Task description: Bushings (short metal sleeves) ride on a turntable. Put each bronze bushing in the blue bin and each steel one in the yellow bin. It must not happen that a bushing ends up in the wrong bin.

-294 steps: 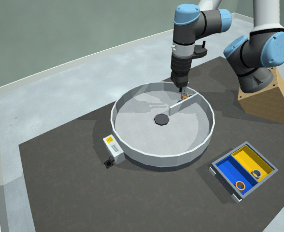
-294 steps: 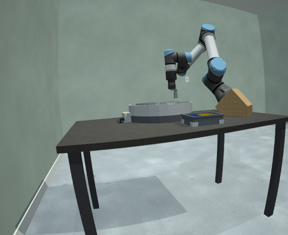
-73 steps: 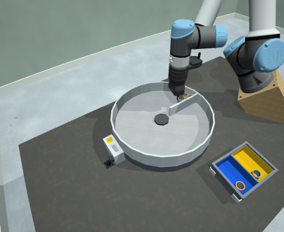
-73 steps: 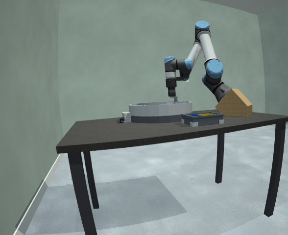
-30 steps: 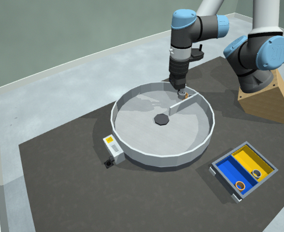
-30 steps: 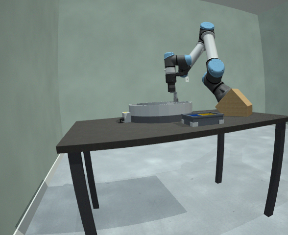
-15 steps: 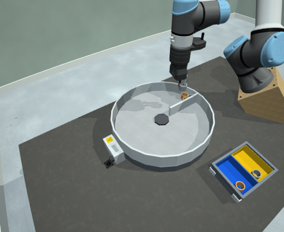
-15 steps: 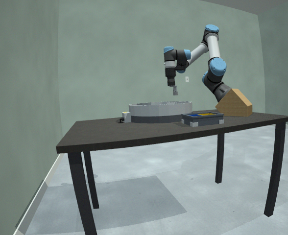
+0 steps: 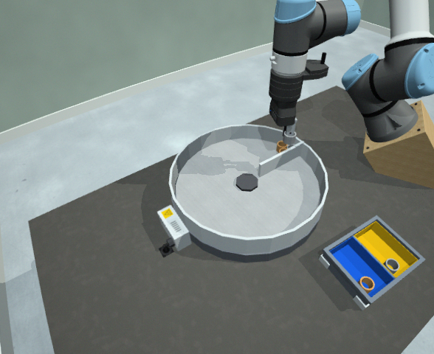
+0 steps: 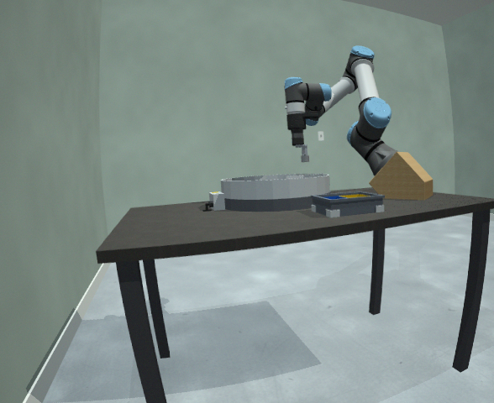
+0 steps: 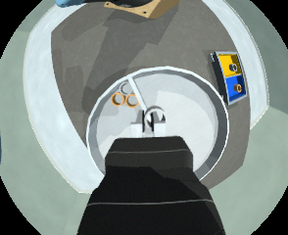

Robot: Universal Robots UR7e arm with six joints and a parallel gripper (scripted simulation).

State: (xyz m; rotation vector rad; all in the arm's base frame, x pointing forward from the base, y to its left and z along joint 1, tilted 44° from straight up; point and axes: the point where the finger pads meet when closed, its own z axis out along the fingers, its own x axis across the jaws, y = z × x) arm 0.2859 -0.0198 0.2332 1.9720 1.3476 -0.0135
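Now: hand 70 mm short of the bin, 340 mm to the right of it and 150 mm above it. The rest, counted from my hand: turntable 130 mm ahead, 20 mm to the right, 120 mm below.
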